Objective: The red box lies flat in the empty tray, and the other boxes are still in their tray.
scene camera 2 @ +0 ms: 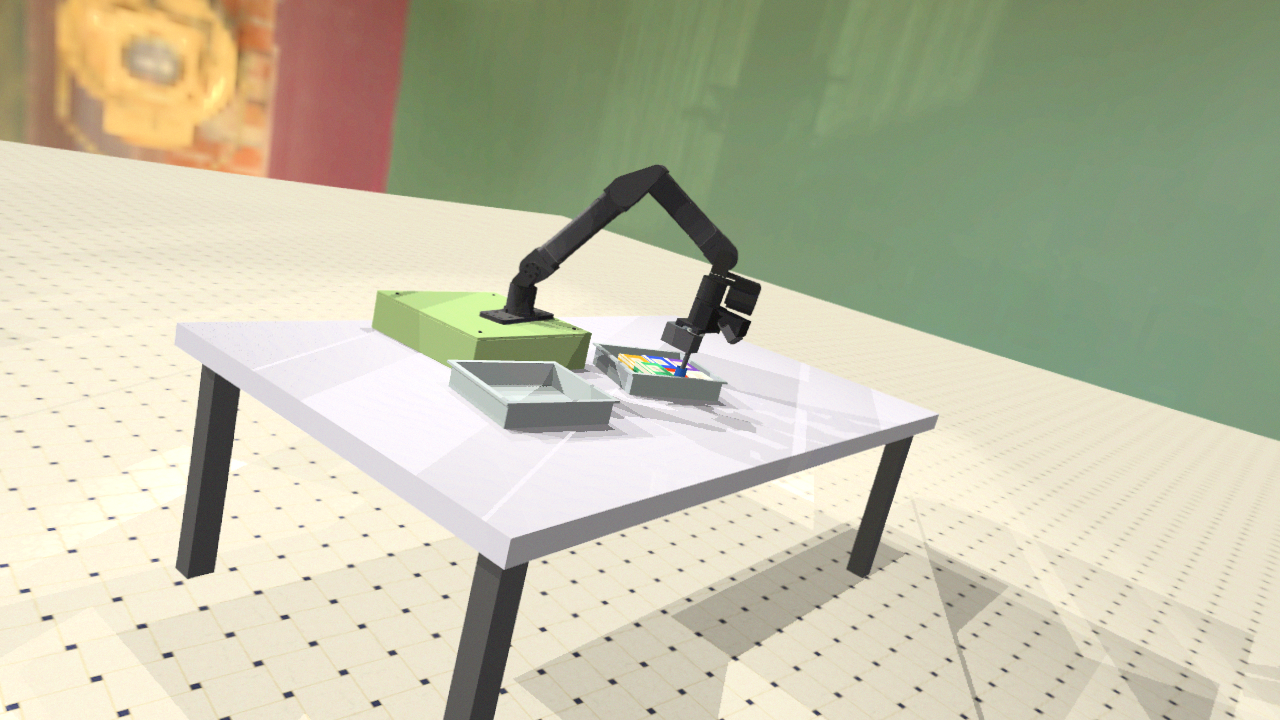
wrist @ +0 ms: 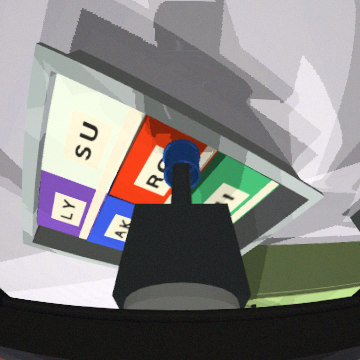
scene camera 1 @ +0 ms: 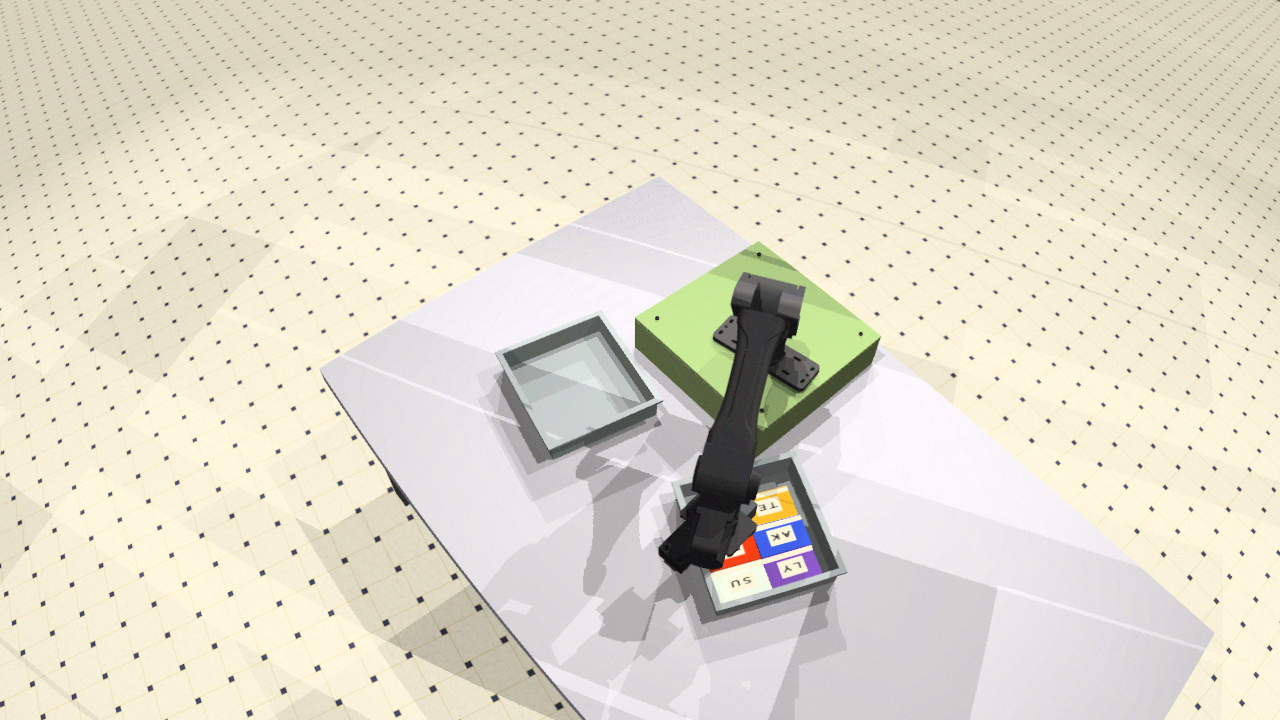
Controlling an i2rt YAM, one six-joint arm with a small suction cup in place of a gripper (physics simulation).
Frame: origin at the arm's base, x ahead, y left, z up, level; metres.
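Seen in the pictures: hand at its tool point: (scene camera 2: 677, 382) (wrist: 180, 149); arm's base at its link origin: (scene camera 2: 517, 317).
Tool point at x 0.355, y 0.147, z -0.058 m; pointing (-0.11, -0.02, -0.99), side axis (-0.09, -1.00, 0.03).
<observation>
Offsets run from my tool point to a thing's middle. Level surfaces: height alone.
The red box {0.019 m left, 0.015 m back, 0.006 m down} (wrist: 143, 161) (scene camera 1: 737, 555) lies in the filled grey tray {0.035 m left, 0.071 m back, 0.003 m down} (scene camera 1: 827, 546) (scene camera 2: 670, 386) (wrist: 32, 143), between the white SU box {0.069 m left, 0.023 m ahead, 0.006 m down} (wrist: 78, 136) (scene camera 1: 747, 582) and the green box {0.030 m right, 0.048 m back, 0.002 m down} (wrist: 243, 178). My blue suction cup (wrist: 181, 162) (scene camera 2: 682, 369) sits pressed on the red box's top, at the edge of its label. In scene camera 1 the arm's wrist hides the cup and most of the red box. The purple LY box {0.120 m left, 0.049 m back, 0.007 m down} (wrist: 64, 203) (scene camera 1: 792, 566), the blue AK box {0.073 m left, 0.085 m back, 0.006 m down} (wrist: 111, 221) (scene camera 1: 780, 535) and a yellow box {0.023 m left, 0.119 m back, 0.007 m down} (scene camera 1: 773, 507) lie in the same tray. The empty grey tray {0.402 m right, 0.120 m back, 0.003 m down} (scene camera 1: 522, 400) (scene camera 2: 555, 413) stands to the left.
The arm is mounted on a green base block (scene camera 1: 832, 330) (scene camera 2: 447, 322) (wrist: 303, 264) behind both trays. Everything stands on a white table {0.028 m down} (scene camera 1: 447, 447) (scene camera 2: 357, 403) with dark legs; its front edge is close to the filled tray.
</observation>
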